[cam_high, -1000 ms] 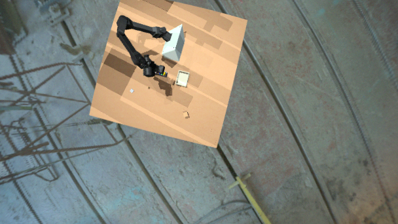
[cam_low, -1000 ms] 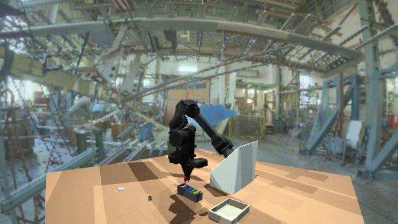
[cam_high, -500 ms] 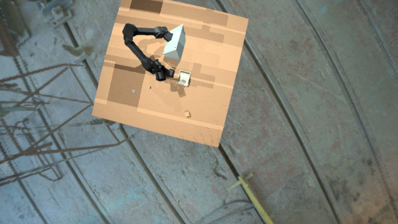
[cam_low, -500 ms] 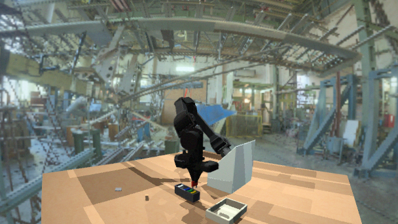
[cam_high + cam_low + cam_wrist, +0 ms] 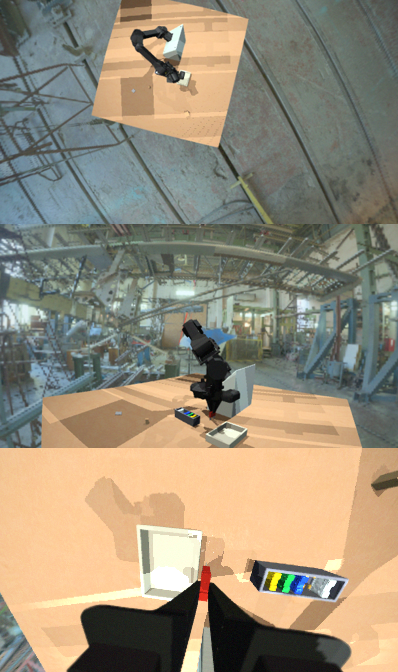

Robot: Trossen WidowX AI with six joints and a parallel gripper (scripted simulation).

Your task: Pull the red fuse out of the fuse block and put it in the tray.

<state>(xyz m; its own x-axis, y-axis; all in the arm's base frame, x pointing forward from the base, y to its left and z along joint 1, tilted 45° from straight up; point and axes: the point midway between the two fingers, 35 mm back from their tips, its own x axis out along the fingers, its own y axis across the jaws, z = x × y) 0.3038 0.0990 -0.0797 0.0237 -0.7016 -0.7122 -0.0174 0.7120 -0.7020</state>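
My gripper tip is now 1 cm above the red fuse. Also, from my gripper tip: pale tray 2 cm behind, 6 cm to the left, 10 cm below; yellow fuse 1 cm behind, 11 cm to the right, 8 cm below; green fuse 1 cm behind, 13 cm to the right, 8 cm below.
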